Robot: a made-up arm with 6 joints.
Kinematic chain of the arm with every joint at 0, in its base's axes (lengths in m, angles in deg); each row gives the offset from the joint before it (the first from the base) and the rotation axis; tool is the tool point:
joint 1: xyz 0 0 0.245 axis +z
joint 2: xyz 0 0 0 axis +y
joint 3: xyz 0 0 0.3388 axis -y
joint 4: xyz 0 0 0 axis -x
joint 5: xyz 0.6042 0 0 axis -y
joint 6: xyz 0 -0.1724 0 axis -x
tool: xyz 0 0 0
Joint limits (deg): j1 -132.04..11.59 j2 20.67..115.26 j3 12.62..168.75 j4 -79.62..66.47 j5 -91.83..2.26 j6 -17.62..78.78
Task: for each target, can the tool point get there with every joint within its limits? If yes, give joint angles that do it. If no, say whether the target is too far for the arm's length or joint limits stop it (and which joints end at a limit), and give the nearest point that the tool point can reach.
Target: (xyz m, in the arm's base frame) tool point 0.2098 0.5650 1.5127
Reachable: no: too far | nearest point 0.0730 0.2565 1.0641 | short by 0.561 m
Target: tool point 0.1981 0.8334 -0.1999
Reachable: no: joint limits stop it (at a limit: joint 1, joint 3, joint 4) | nearest point 0.4369 0.0579 -0.2960 | short by 0.817 m
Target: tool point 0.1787 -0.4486 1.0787
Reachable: yes | joints -54.59 29.37 77.95 48.47 -74.81 2.27
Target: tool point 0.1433 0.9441 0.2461
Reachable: no: joint limits stop it (at a limit: joint 2, joint 3, joint 4) | nearest point 0.0723 0.4763 0.7473 | short by 0.689 m
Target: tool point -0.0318 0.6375 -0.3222
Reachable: no: joint limits stop it (at a limit: joint 1, joint 2, joint 3) | nearest point -0.0973 0.0391 -0.4582 | short by 0.617 m
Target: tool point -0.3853 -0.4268 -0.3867
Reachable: yes | joints -115.72 101.16 37.95 -20.13 -76.86 -5.02
